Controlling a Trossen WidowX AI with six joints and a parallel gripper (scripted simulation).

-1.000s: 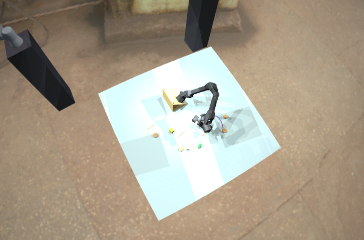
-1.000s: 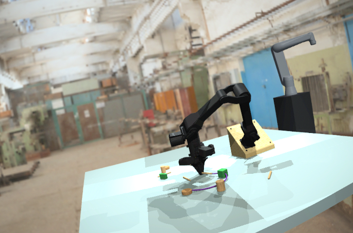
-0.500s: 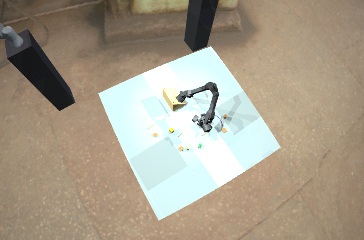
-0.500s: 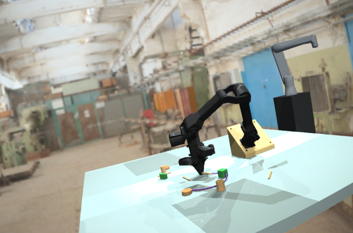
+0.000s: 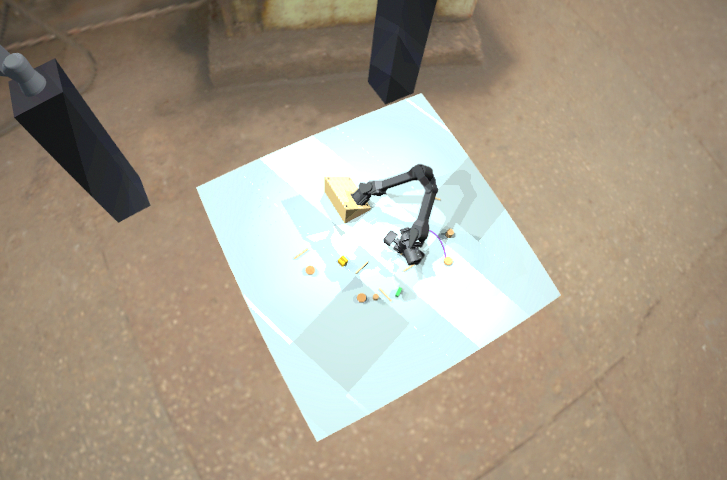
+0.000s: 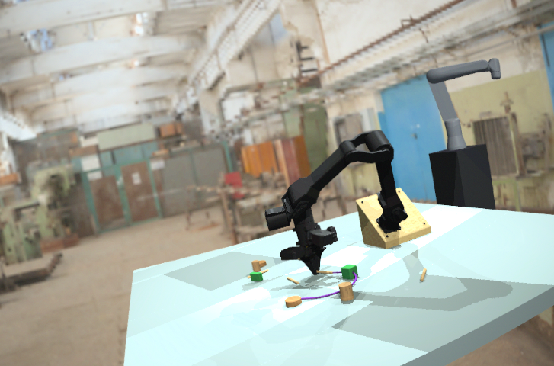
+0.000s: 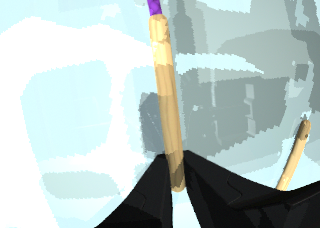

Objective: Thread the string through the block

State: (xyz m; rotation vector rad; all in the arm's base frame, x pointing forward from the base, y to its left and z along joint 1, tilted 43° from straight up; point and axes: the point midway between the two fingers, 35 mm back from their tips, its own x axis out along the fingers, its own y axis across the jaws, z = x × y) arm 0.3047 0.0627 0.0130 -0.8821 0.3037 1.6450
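Right now my gripper tip is 4 cm to the right of the thin wooden stick, 2 cm past it and 1 cm below it. From my gripper tip the other things lie so: green cube (11 cm to the left, 5 cm behind, 2 cm above); round wooden button (16 cm to the left, 14 cm ahead, 1 cm above); yellow cube (25 cm to the right, 9 cm behind, 2 cm above).
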